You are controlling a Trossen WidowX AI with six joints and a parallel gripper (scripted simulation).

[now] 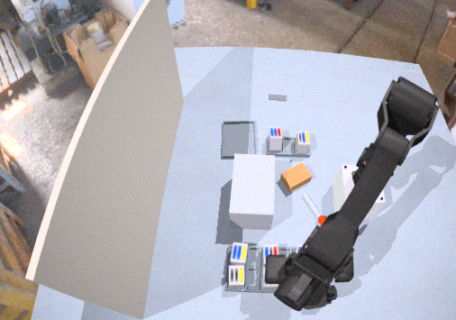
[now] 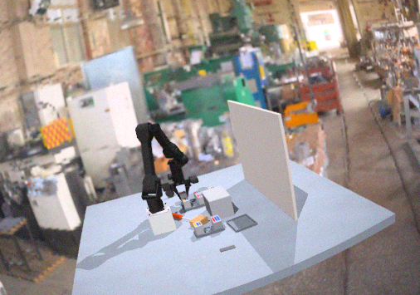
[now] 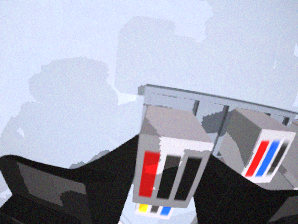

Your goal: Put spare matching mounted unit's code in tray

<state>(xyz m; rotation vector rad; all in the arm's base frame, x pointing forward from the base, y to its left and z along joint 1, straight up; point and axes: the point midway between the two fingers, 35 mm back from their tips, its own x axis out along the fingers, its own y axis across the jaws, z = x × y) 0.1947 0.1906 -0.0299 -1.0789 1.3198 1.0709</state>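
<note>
The dark grey tray lies 9 cm ahead of my gripper tip, 44 cm to the right of it and 4 cm below it. Round my gripper tip: black tape roll 2 cm behind, 20 cm to the left, 1 cm below; then grey spare block 2 cm above; then mounted unit 9 cm ahead, 23 cm to the right, 1 cm above.
</note>
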